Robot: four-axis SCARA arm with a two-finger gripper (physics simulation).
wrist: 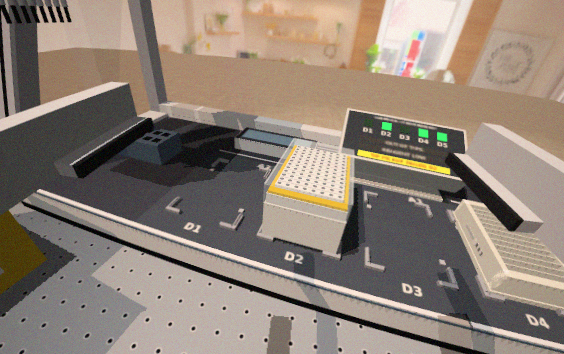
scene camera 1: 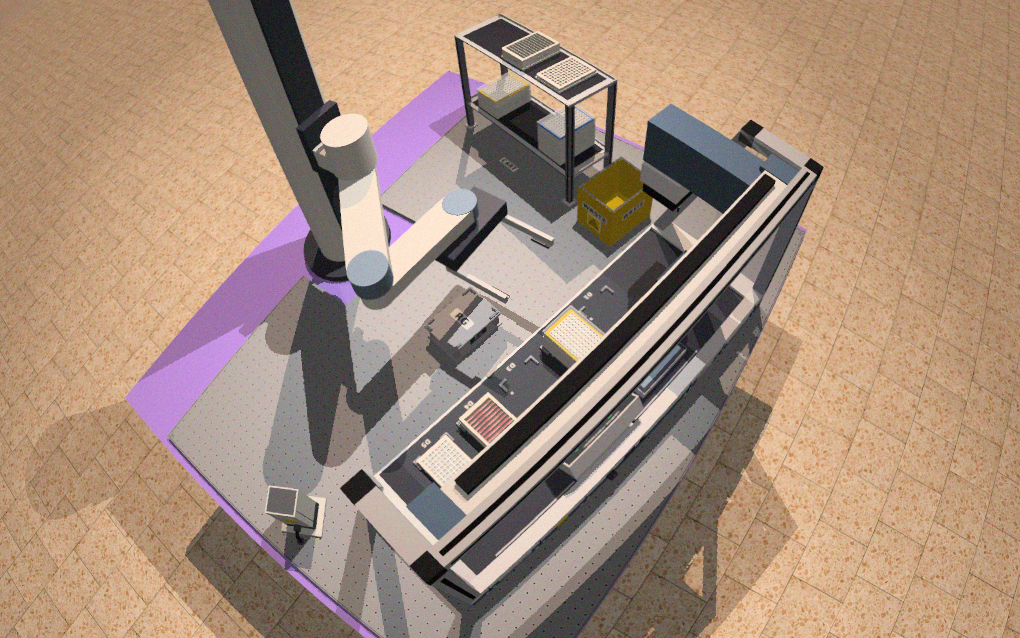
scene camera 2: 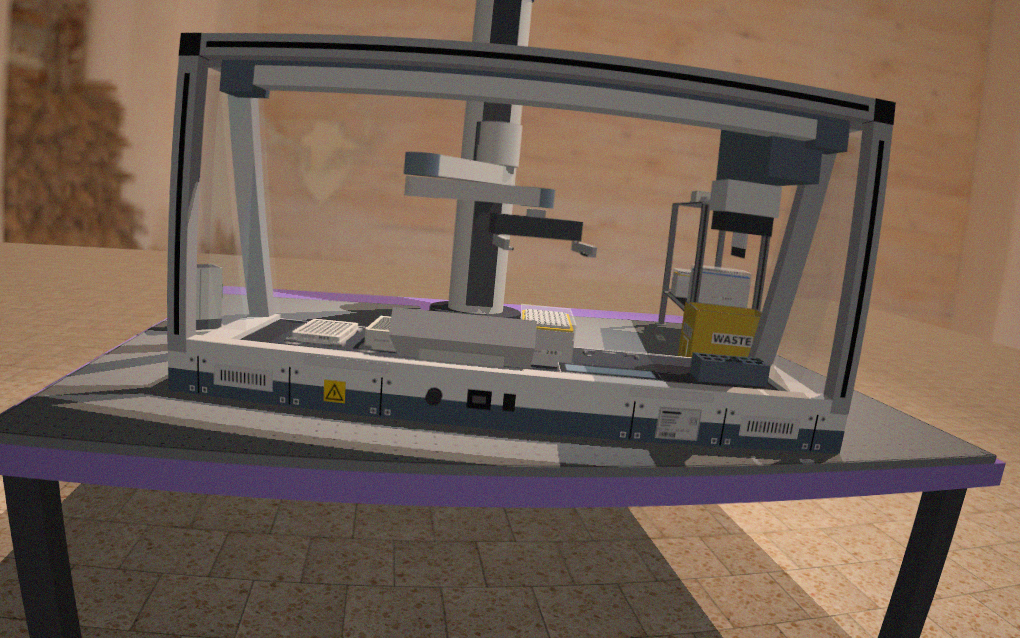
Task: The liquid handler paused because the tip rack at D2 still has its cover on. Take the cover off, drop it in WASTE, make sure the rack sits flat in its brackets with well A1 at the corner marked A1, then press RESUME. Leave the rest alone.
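Places are measured from the arm's base along level axes (x ahead, y left, z up), in centimetres.
Pixels of known places: gripper, fingertip midpoint: (wrist: 300,121) (scene camera 1: 530,270) (scene camera 2: 551,248).
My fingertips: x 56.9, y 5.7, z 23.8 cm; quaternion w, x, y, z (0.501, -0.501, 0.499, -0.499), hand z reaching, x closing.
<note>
Behind a point stands the place of what it marks.
The tip rack (scene camera 1: 564,347) (scene camera 2: 552,352) (wrist: 305,227) stands at D2, with a yellow rim and a clear cover (scene camera 2: 547,309) (wrist: 310,172) over its top. Its front feet are at the brackets; exact seating and the D2 A1 mark cannot be made out. My gripper (scene camera 1: 530,270) @(x 56.9, y 5.7, z 23.8 cm) (scene camera 2: 545,246) @(x 56.9, y 5.7, z 23.8 cm) (wrist: 300,121) @(x 56.9, y 5.7, z 23.8 cm) is open and empty, raised behind the D1–D2 side of the deck; its fingers flank the rack in the wrist view. The yellow WASTE bin (scene camera 1: 594,216) @(x 54.6, y 36.5, z 8.2 cm) (scene camera 2: 703,323) (wrist: 17,250) @(x 58.8, y 35.5, z 4.9 cm) stands beyond the deck's D1 end. The status screen (wrist: 400,137) @(x 82.8, y -11.3, z 13.6 cm) shows D2, D4 and D5 green; RESUME is not legible.
A gantry beam (scene camera 1: 616,331) @(x 84.5, y -12.1, z 52.3 cm) (scene camera 2: 526,97) @(x 92.3, y -7.9, z 44.9 cm) spans above the deck, with a pipetting head (scene camera 1: 695,154) @(x 78.4, y 30.2, z 49.2 cm) (scene camera 2: 767,159) at the waste end. A red-striped rack (scene camera 1: 487,419) @(x 63.7, y -20.9, z 8.0 cm) is at D4, a white plate (scene camera 1: 445,460) (scene camera 2: 327,331) at D5. An RG block (scene camera 1: 462,323) @(x 44.9, y -4.9, z 6.3 cm) and shelf rack (scene camera 1: 569,154) @(x 44.1, y 41.6, z 20.3 cm) stand outside.
</note>
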